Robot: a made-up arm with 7 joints. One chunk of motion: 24 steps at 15 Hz.
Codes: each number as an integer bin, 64 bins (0 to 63) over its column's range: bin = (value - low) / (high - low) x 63, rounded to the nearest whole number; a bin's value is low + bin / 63 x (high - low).
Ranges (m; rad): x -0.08..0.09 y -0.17..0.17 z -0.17..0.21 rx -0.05..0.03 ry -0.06..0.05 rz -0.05..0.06
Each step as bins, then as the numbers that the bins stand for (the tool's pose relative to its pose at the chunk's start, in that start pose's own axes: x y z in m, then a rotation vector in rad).
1 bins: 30 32 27 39 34 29
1 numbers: 0.0010 0.0027 -0.0071 -0.0005 -0.0006 0.0006
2 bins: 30 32 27 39 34 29
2 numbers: 0.0010 0.0027 -0.0071 -0.0005 -0.0006 0.0006
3 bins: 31 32 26 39 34 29
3 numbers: 0.0037 0.0027 -0.0132 -0.0005 -0.0006 0.0006
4 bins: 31 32 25 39 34 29
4 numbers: 0.0037 0.0027 -0.0192 -0.0005 -0.0006 0.0006
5 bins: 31 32 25 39 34 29
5 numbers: 0.0037 0.0027 -0.0192 -0.0005 -0.0006 0.0006
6 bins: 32 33 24 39 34 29
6 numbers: 0.0063 0.0081 -0.0252 -0.0005 -0.0006 0.0006
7 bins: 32 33 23 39 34 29
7 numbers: 0.0063 0.0081 -0.0313 -0.0005 -0.0006 0.0006
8 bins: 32 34 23 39 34 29
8 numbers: 0.0063 0.0135 -0.0313 -0.0005 -0.0006 0.0006
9 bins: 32 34 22 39 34 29
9 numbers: 0.0063 0.0135 -0.0373 -0.0005 -0.0006 0.0006
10 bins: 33 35 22 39 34 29
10 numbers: 0.0090 0.0189 -0.0373 -0.0005 -0.0006 0.0006
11 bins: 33 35 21 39 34 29
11 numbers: 0.0090 0.0189 -0.0433 -0.0005 -0.0006 0.0006
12 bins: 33 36 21 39 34 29
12 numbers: 0.0090 0.0243 -0.0433 -0.0005 -0.0006 0.0006
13 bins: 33 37 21 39 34 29
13 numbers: 0.0090 0.0297 -0.0433 -0.0005 -0.0006 0.0006
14 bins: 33 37 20 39 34 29
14 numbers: 0.0090 0.0297 -0.0494 -0.0005 -0.0006 0.0006
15 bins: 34 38 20 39 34 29
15 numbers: 0.0117 0.0351 -0.0494 -0.0005 -0.0006 0.0006
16 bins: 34 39 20 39 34 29
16 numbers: 0.0117 0.0405 -0.0494 -0.0005 -0.0006 0.0006
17 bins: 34 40 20 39 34 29
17 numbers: 0.0117 0.0459 -0.0494 -0.0005 -0.0006 0.0006
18 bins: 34 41 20 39 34 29
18 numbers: 0.0117 0.0513 -0.0494 -0.0005 -0.0006 0.0006
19 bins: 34 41 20 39 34 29
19 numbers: 0.0117 0.0513 -0.0494 -0.0005 -0.0006 0.0006
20 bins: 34 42 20 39 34 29
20 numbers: 0.0117 0.0567 -0.0494 -0.0005 -0.0006 0.0006
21 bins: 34 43 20 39 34 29
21 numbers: 0.0117 0.0621 -0.0494 -0.0005 -0.0006 0.0006
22 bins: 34 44 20 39 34 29
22 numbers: 0.0117 0.0675 -0.0494 -0.0005 -0.0006 0.0006
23 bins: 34 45 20 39 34 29
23 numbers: 0.0117 0.0729 -0.0494 -0.0005 -0.0006 0.0006
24 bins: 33 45 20 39 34 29
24 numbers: 0.0090 0.0729 -0.0494 -0.0005 -0.0006 0.0006
